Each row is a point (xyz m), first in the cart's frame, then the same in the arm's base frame.
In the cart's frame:
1: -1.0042 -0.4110 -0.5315
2: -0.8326 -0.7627 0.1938
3: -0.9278 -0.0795 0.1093
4: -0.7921 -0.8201 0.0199
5: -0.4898 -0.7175 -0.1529
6: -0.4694 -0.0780 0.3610
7: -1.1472 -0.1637 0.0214
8: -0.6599 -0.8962 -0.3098
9: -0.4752 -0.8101 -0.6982
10: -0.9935 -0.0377 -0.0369
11: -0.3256 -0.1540 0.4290
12: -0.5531 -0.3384 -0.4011
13: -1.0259 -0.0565 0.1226
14: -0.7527 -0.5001 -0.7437
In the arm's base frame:
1: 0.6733 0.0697 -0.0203
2: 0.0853 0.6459 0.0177
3: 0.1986 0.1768 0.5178
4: 0.1663 0.5666 -0.1317
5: 0.0420 0.2594 -0.2799
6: -0.3148 0.1102 0.4439
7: 0.4252 0.2841 0.5087
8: 0.2767 0.3688 -0.4157
9: 0.3808 0.0030 -0.6342
10: 0.3416 0.0947 0.5027
11: -0.4673 0.1350 0.3591
12: 0.2415 -0.1114 -0.1010
13: 0.2651 0.2138 0.5852
14: 0.6171 -0.1066 -0.3066

